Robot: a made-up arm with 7 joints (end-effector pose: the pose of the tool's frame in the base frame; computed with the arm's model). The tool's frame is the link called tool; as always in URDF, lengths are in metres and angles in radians.
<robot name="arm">
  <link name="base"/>
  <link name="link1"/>
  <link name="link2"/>
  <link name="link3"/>
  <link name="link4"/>
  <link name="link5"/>
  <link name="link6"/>
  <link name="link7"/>
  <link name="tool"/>
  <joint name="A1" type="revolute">
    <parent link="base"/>
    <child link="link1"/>
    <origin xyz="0.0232 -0.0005 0.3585" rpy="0 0 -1.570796"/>
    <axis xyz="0 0 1"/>
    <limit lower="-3.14" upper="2.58" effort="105" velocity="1.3"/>
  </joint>
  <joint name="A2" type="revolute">
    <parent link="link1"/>
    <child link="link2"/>
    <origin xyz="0.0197 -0.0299 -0.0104" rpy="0 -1.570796 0"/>
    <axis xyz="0 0 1"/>
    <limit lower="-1.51" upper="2.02" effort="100" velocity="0.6"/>
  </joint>
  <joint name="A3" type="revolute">
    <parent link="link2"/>
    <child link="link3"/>
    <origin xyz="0.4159 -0.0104 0.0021" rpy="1.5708 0 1.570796"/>
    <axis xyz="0 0 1"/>
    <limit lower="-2.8" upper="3.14" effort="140" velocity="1.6"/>
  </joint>
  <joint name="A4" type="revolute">
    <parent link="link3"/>
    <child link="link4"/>
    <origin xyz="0.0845 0.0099 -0.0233" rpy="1.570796 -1.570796 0"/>
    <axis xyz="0 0 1"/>
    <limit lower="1.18" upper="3.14" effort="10" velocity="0.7"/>
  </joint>
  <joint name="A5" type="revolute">
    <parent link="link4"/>
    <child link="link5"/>
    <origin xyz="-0.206 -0.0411 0.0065" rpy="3.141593 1.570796 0"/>
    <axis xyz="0 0 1"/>
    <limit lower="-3.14" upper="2.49" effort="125" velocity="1.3"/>
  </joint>
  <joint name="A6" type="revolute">
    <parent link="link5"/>
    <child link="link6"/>
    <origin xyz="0.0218 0.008 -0.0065" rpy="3.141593 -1.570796 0"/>
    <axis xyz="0 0 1"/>
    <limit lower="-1.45" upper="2.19" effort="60" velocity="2.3"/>
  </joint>
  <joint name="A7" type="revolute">
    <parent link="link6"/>
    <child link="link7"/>
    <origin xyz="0.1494 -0.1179 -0.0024" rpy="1.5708 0 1.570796"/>
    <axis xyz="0 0 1"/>
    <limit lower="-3.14" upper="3.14" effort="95" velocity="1.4"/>
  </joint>
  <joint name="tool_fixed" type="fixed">
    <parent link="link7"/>
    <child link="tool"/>
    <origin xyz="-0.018 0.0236 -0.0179" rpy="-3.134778 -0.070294 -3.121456"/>
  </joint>
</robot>
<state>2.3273 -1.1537 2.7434 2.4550 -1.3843 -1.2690 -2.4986</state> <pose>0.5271 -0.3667 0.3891 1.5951 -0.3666 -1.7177</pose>
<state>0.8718 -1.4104 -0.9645 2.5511 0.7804 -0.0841 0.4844</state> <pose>-0.3559 -0.7013 0.4500 -1.4562 1.5189 0.7363</pose>
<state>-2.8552 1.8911 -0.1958 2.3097 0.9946 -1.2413 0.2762</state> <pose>-0.5241 -0.0045 0.1485 1.8260 -0.0051 1.5730</pose>
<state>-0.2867 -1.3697 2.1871 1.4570 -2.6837 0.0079 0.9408</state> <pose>-0.2164 0.3612 0.1159 0.9323 0.7091 -1.6836</pose>
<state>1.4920 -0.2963 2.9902 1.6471 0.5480 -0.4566 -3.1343</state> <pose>-0.1322 -0.5141 0.8085 -1.3212 1.2664 0.3827</pose>
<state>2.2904 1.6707 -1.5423 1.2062 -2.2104 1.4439 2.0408</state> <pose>0.1448 0.5687 0.3854 1.0393 2.4672 -0.8528</pose>
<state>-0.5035 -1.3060 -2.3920 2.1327 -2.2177 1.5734 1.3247</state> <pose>-0.7172 0.2239 0.2230 0.7414 -1.4855 1.9196</pose>
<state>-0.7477 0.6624 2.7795 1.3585 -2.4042 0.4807 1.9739</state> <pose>-0.0558 0.2017 0.8712 1.6165 -1.5710 0.8301</pose>
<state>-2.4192 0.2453 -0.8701 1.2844 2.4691 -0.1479 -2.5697</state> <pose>-0.3620 0.1317 0.5591 1.3658 -0.5249 2.7651</pose>
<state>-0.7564 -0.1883 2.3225 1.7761 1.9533 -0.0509 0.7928</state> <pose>0.0786 0.4713 0.7687 1.5242 0.8854 -0.7876</pose>
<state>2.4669 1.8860 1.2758 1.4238 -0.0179 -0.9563 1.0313</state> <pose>-0.5503 0.1376 0.1148 0.2074 1.2254 0.5838</pose>
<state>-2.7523 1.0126 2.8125 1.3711 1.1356 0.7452 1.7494</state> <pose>0.0477 -0.1540 0.9261 2.2888 0.5127 -1.0493</pose>
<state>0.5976 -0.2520 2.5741 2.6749 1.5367 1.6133 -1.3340</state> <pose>-0.2787 -0.2676 0.9652 -1.2160 -0.6161 -0.7808</pose>
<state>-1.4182 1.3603 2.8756 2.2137 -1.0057 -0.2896 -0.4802</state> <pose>-0.0049 -0.5391 0.7839 0.1348 -2.9462 -0.8405</pose>
